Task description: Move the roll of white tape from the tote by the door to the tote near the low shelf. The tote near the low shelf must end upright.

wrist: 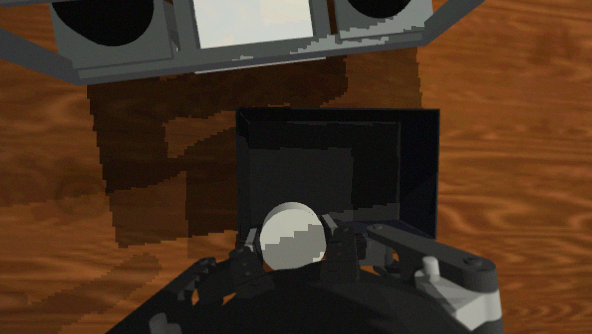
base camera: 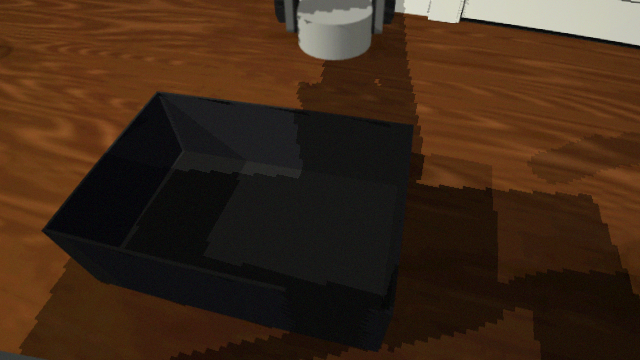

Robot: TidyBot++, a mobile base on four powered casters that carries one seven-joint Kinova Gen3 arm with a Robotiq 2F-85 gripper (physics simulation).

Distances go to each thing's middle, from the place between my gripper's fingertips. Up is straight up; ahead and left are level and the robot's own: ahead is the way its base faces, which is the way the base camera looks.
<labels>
Right now my hand is right at the roll of white tape point(wrist: 292, 236).
</labels>
